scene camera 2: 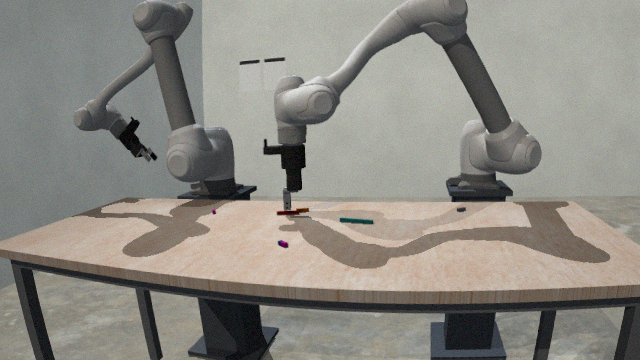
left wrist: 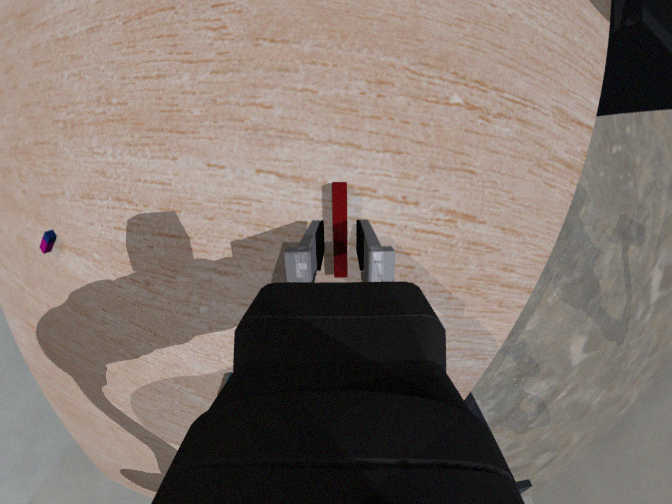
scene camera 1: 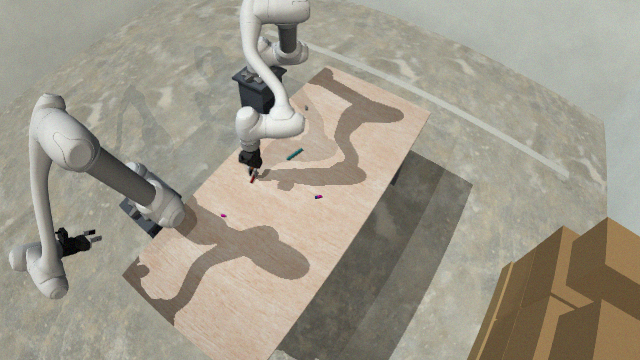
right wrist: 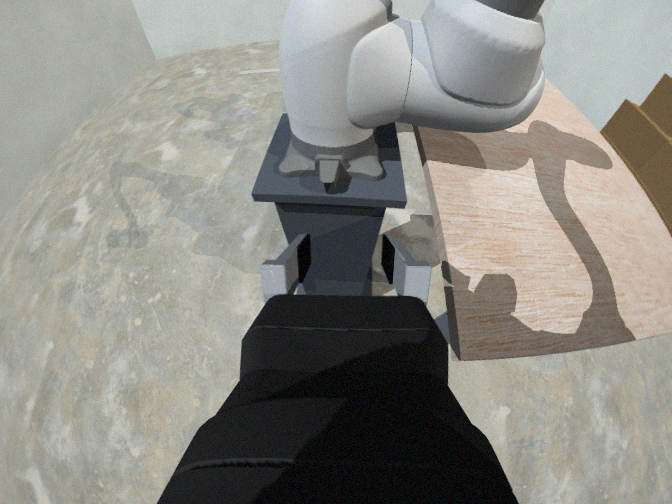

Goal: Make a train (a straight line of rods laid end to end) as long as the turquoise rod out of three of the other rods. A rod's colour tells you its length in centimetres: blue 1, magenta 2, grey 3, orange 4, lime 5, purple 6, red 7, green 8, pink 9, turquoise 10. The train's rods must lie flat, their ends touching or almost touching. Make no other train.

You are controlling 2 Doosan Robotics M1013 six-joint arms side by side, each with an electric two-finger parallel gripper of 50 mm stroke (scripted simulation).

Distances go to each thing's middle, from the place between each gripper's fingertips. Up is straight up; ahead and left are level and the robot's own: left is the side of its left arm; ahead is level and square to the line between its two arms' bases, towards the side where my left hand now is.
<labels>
The red rod (left wrist: pixel 339 189) is 30 mm below my left hand (scene camera 2: pixel 287 209).
The red rod is 700 mm to the left of my right hand, 440 mm ahead of it and 150 mm below it.
</labels>
